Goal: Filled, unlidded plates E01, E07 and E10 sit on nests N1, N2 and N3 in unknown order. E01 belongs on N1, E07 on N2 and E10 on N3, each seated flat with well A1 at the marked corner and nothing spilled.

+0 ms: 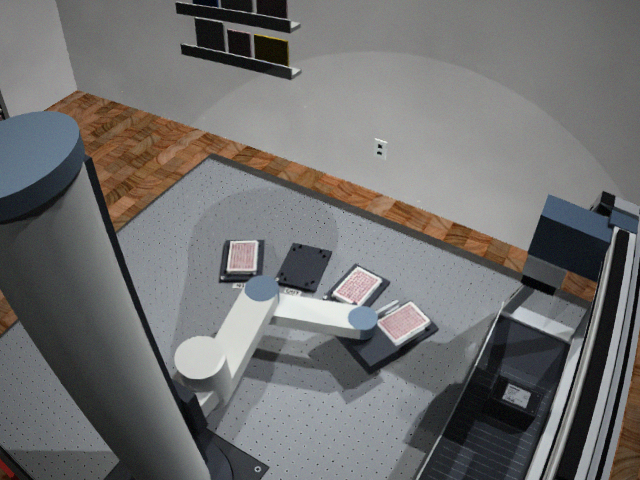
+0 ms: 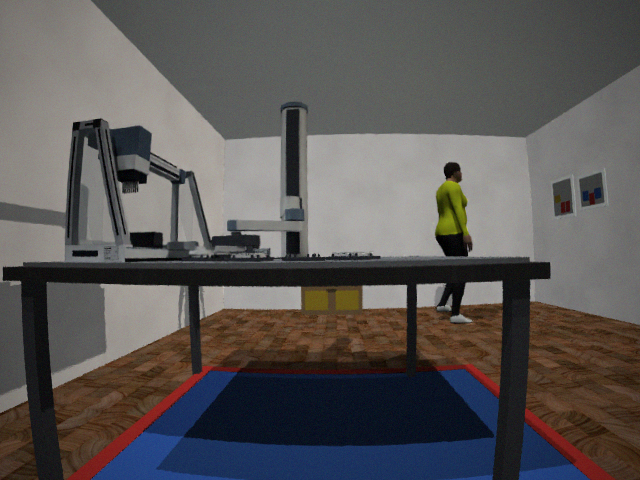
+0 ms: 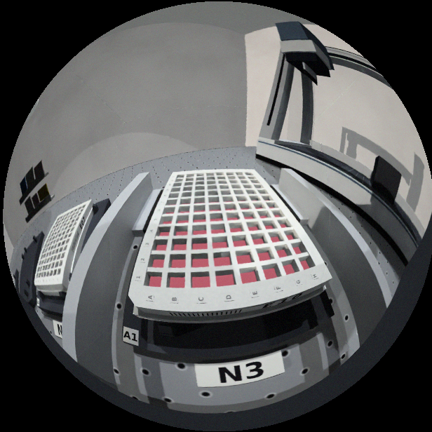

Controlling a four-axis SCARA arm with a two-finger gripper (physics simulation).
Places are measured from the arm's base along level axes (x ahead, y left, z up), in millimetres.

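Pixels of known places: gripper, fingertip midpoint: (image 1: 410, 316) (image 2: 205, 248).
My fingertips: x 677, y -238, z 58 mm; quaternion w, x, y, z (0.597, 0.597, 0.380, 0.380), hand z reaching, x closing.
Ahead of a thing's pixels: the offset from my fingertips to its top centre. "*": to the spot under its first point.
My gripper (image 1: 403, 321) (image 3: 217, 178) is shut on plate E10, with one finger along each long side. Plate E10 @[10 mm left, 21 mm back, 6 mm down] (image 1: 401, 325) (image 3: 225, 257) looks level, its wells filled red. It is lined up very low over nest N3 @[* 68 mm right, 16 mm ahead, 33 mm down] (image 1: 433, 329) (image 3: 225, 336); whether it touches is unclear. Its A1 well is at the corner beside the nest's A1 tag (image 3: 130, 336). A second filled plate @[177 mm left, 36 mm ahead, 19 mm down] (image 1: 356, 285) (image 3: 64, 245) sits on the neighbouring nest, its number not readable. A third filled plate @[520 mm left, 35 mm back, 19 mm down] (image 1: 242, 256) sits on nest N1 @[* 543 mm left, 95 mm back, 33 mm down] (image 1: 224, 268) at the left.
A dark nest without a plate @[353 mm left, 37 mm ahead, 23 mm down] (image 1: 305, 266) lies between N1 and the middle plate. The arm's forearm (image 1: 315, 316) passes close over the middle nest's near side. A gantry machine (image 1: 568, 235) (image 2: 131, 149) (image 3: 300, 47) stands to the right. A person (image 2: 451, 211) is behind the table.
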